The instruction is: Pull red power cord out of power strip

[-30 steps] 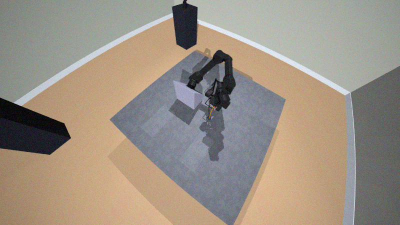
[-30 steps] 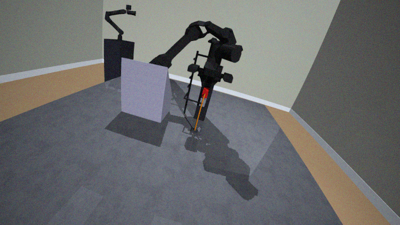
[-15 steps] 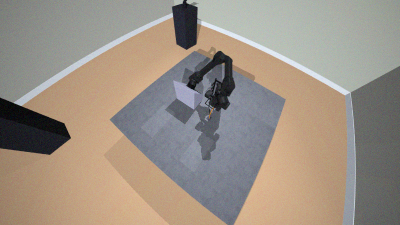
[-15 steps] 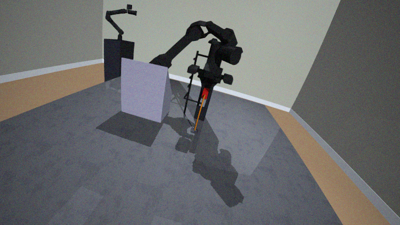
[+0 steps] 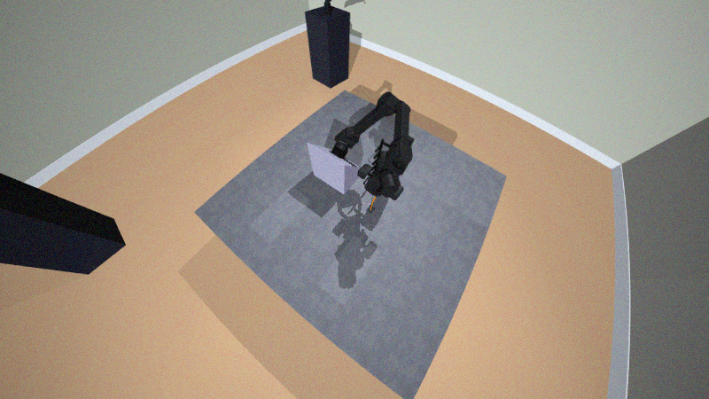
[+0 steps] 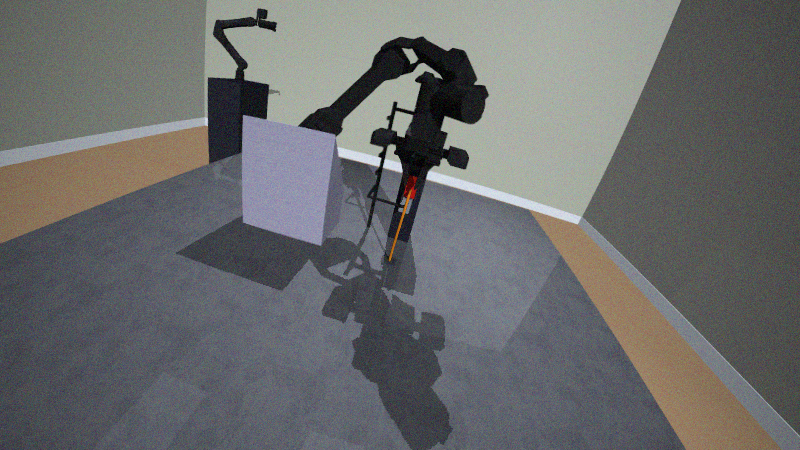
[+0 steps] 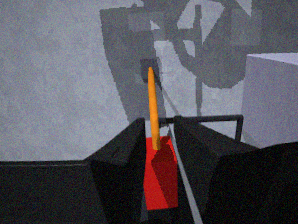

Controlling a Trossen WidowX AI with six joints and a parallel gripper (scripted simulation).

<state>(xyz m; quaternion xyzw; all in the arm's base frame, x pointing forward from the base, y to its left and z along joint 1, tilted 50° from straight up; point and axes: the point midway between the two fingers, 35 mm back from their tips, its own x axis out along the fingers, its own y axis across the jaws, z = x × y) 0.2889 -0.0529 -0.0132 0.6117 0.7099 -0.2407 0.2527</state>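
Right now my gripper tip is 7 cm to the right of the red plug and 1 cm past it.
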